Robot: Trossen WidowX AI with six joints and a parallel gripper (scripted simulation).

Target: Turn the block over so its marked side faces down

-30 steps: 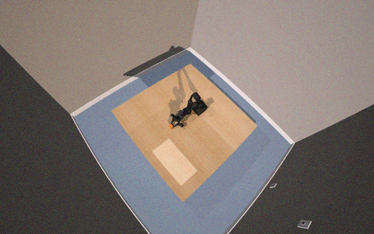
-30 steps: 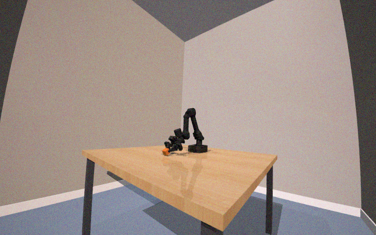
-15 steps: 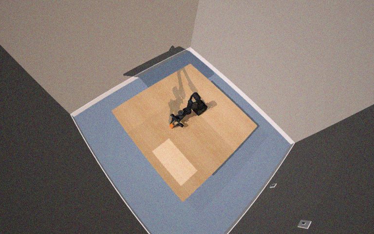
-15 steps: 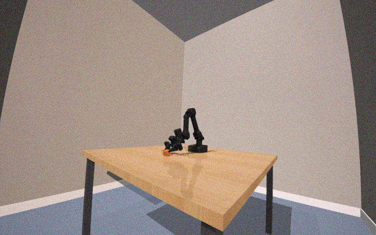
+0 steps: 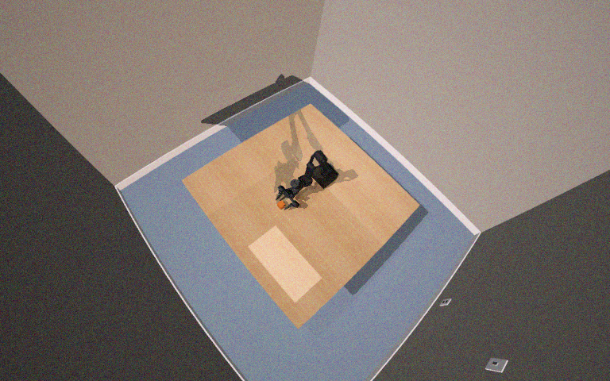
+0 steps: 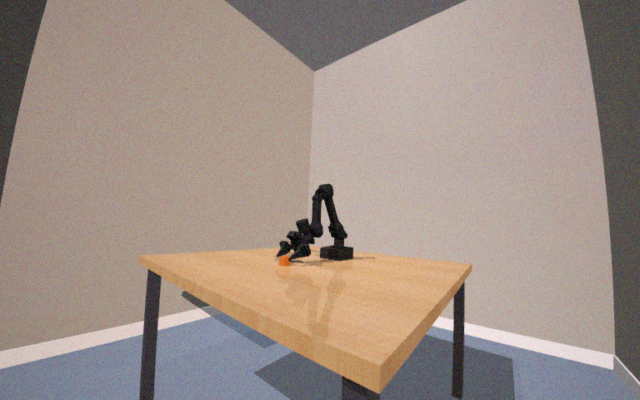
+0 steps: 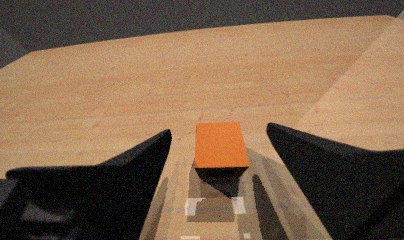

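Now: the orange block 2 cm behind my gripper tip and 2 cm below it.
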